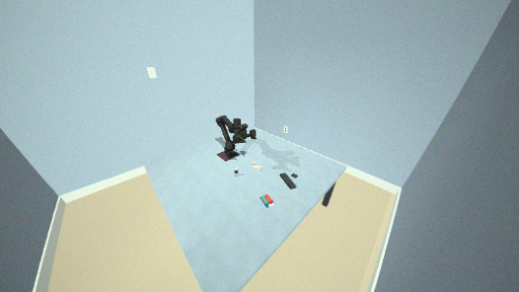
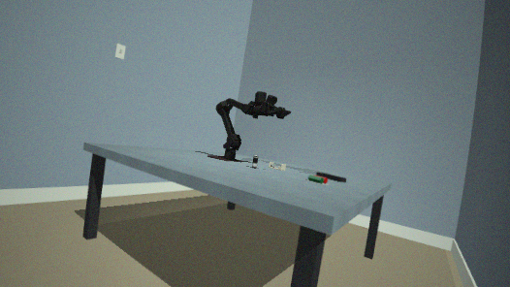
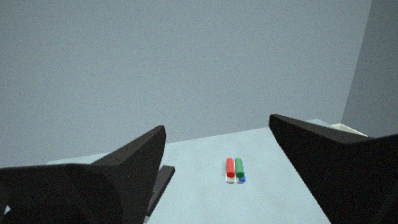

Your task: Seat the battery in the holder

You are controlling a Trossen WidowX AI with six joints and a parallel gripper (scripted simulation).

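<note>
My gripper tip is 28 cm above the battery, 9 cm to the left of it and 8 cm past it. Also, from my gripper tip: small black piece (31 cm below, 27 cm to the left, 21 cm ahead); then black bar (30 cm below, 22 cm ahead, 17 cm to the left).
</note>
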